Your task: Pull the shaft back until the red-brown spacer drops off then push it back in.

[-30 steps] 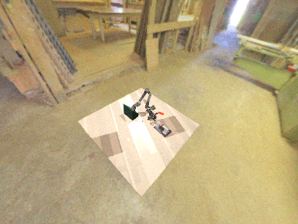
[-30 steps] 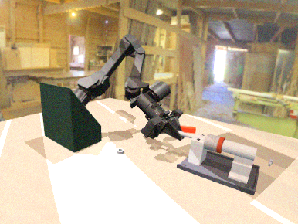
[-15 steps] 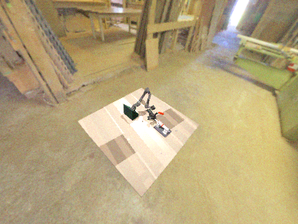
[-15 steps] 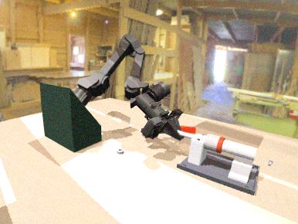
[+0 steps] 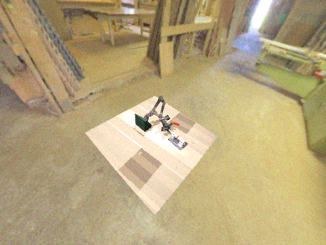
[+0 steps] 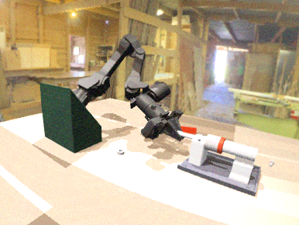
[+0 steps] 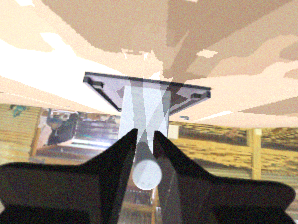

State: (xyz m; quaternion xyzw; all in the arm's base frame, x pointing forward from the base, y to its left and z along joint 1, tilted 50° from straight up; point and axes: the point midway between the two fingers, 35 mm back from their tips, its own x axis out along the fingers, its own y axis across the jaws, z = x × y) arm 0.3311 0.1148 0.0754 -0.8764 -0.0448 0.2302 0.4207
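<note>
My gripper tip is now 4 cm short of the thin shaft and 2 cm below it. The rest, counted from my gripper tip: red-brown spacer: 13 cm ahead, 2 cm to the right, 2 cm above.
</note>
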